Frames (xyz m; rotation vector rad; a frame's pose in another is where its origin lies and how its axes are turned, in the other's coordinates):
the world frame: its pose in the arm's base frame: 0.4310 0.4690 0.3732 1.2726 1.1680 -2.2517
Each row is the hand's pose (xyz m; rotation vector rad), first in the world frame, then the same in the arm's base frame.
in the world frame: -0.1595 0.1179 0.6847 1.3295 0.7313 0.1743
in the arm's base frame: 0.1992 -0.1529 0.6333 -1.9338 0.4489 1.7953
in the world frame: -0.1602 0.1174 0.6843 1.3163 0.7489 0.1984
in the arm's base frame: 0.1995 -0.1524 0.6340 -1.9689 0.4478 1.7818
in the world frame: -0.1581 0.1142 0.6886 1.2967 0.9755 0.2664
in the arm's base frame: 0.1940 -0.1535 0.6351 -2.1334 0.4471 1.5303
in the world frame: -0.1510 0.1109 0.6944 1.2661 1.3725 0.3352
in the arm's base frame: 0.1847 -0.1550 0.6325 -2.3069 0.4371 1.0610
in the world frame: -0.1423 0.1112 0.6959 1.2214 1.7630 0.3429
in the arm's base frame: 0.1791 -0.1553 0.6257 -2.3559 0.4021 0.5968
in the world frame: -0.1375 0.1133 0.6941 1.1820 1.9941 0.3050
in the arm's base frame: 0.1787 -0.1546 0.6202 -2.3276 0.3597 0.3329
